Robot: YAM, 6 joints.
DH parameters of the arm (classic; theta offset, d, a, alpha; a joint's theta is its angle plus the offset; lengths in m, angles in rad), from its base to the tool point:
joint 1: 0 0.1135 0.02 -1.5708
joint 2: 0 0 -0.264 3.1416
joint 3: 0.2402 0 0.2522 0
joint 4: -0.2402 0 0.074 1.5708
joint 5: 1.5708 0 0 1.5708
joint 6: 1.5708 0.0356 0 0
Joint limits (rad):
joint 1: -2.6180..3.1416
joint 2: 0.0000..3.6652
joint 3: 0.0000..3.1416
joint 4: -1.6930..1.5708
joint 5: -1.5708..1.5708
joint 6: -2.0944..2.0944
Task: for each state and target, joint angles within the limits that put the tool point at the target. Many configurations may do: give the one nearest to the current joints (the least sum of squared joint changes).
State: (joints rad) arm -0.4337 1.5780 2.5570 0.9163 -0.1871 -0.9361
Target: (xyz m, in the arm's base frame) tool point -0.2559 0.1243 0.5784
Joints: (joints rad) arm -0.4277 1.2685 3.0833 1.4219 -0.1971 -0.9361
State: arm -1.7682 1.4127 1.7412 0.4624 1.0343 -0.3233
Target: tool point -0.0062 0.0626 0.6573
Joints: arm -1.9674 0.9283 1.9359 0.5331 0.9971 -0.3233
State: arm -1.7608 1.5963 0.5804 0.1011 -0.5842 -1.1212
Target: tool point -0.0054 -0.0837 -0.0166
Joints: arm -1.8258 2.1911 0.1772 0.0527 -0.4628 -1.1212
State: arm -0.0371 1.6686 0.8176 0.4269 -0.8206 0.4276
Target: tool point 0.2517 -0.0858 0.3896
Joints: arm -0.4264 1.1737 0.9567 0.4929 -0.8185 0.4276
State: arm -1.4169 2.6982 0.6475 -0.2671 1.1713 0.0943
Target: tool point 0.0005 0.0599 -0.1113
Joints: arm -2.0341 3.5134 0.6235 -0.1519 0.8321 0.0943
